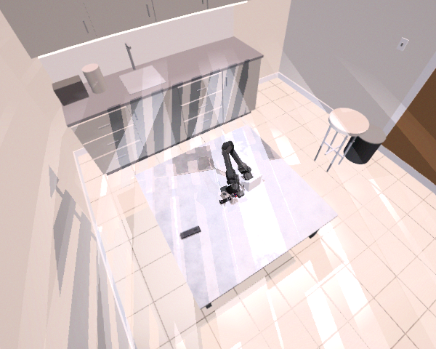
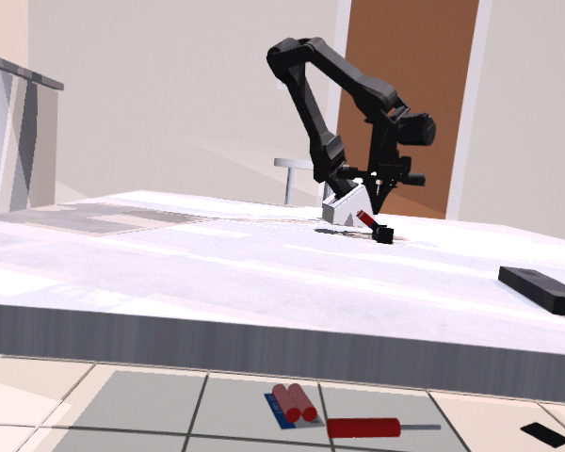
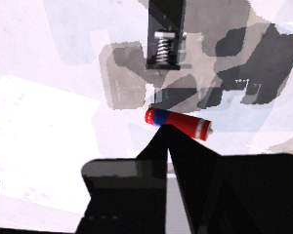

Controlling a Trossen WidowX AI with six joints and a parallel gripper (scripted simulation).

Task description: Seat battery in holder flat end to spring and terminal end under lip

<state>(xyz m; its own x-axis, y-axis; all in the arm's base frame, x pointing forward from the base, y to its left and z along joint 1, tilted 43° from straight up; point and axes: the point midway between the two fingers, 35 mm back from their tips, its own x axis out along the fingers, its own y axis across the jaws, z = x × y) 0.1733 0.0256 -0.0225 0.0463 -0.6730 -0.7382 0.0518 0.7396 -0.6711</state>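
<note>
Right now my gripper tip is 2 cm to the left of the battery and 2 cm above it. Round my gripper tip: red screwdriver: 47 cm ahead, 8 cm to the right, 23 cm below; then flat black slab: 49 cm ahead, 8 cm to the left, 3 cm below.
</note>
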